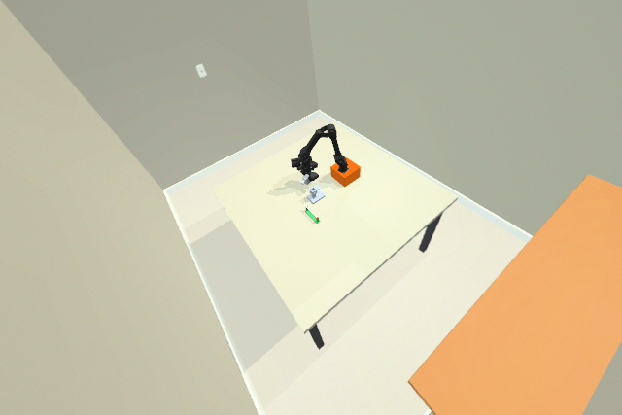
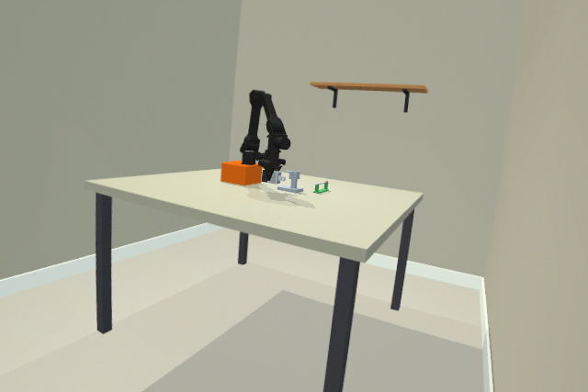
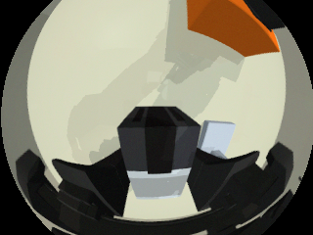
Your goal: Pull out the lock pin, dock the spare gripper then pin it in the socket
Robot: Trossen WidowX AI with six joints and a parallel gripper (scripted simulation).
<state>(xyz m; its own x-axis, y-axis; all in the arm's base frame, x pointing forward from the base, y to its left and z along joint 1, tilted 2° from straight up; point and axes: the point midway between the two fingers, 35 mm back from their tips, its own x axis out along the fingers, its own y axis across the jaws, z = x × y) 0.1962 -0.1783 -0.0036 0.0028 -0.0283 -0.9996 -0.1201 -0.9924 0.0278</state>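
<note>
Right now my gripper tip is 70 mm short of the grey mount, 120 mm to the right of it and 10 mm above it. The rest, counted from my gripper tip: spare gripper (20 mm ahead, 20 mm above).
</note>
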